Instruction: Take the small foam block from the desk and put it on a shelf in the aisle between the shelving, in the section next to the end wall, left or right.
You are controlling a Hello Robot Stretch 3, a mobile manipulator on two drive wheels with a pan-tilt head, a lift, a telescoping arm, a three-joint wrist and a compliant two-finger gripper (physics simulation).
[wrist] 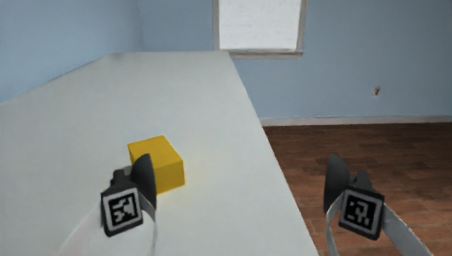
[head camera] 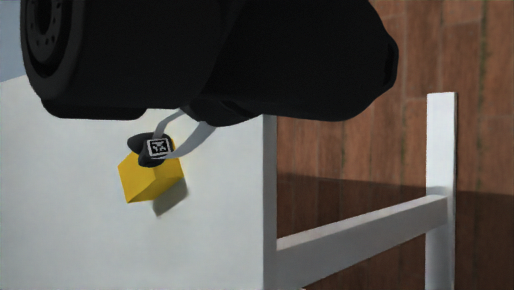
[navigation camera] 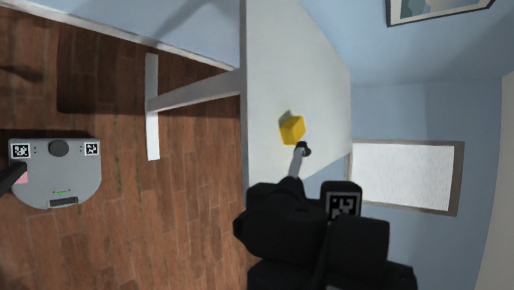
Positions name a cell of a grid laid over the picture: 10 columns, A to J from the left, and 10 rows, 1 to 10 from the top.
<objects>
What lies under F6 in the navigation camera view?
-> My gripper.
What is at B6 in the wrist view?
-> A white desk.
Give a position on a window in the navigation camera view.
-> I7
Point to a white desk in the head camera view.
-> B8
</objects>
